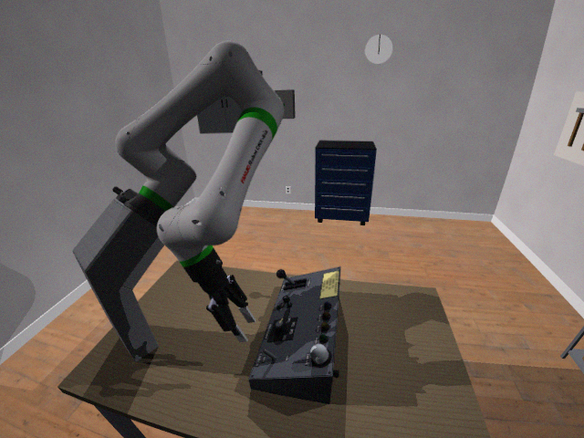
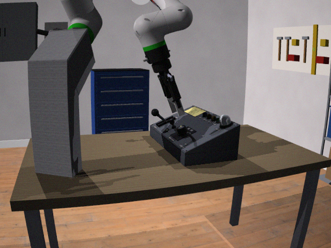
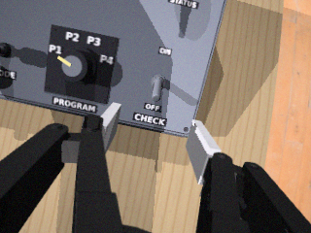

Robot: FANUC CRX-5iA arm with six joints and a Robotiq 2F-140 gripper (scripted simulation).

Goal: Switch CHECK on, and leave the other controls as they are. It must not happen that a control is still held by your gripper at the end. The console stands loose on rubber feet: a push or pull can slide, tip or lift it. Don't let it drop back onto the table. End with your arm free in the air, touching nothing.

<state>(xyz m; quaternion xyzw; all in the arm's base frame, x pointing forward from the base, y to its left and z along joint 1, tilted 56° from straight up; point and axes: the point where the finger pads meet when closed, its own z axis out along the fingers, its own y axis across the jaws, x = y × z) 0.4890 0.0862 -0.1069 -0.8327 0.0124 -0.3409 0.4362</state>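
My gripper is now 70 mm short of the check toggle, 20 mm to the right of it and 130 mm above it. The rest, counted from my hand: ball-topped lever (50 mm behind, 360 mm to the left, 120 mm below); then program knob (40 mm ahead, 150 mm to the left, 130 mm below).
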